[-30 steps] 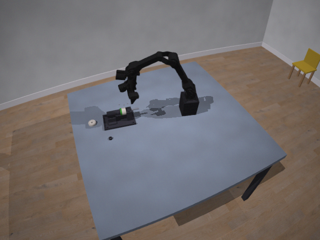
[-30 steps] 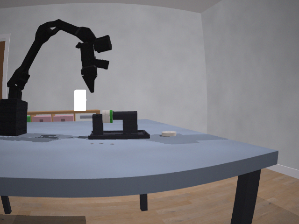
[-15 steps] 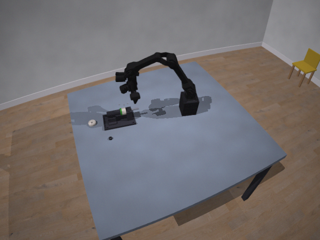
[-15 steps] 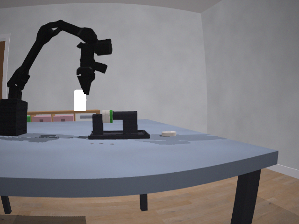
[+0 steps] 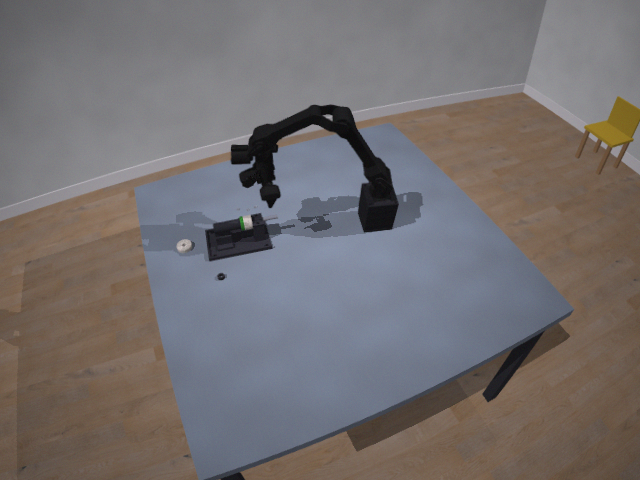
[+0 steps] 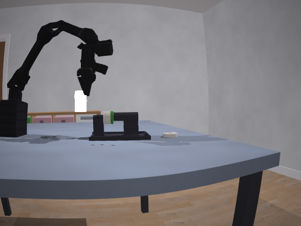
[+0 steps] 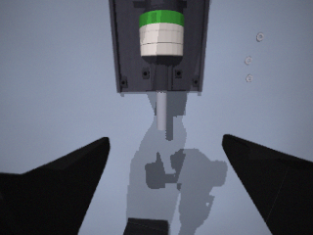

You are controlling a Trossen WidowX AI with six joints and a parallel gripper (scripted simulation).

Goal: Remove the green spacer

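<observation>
Right now the grey shaft is 70 mm ahead of my hand and 120 mm below it. The rest, counted from my hand: green spacer 100 mm ahead, 120 mm below; then white spacer 80 mm ahead, 120 mm below; then black ring 210 mm ahead, 160 mm to the left, 200 mm below.
</observation>
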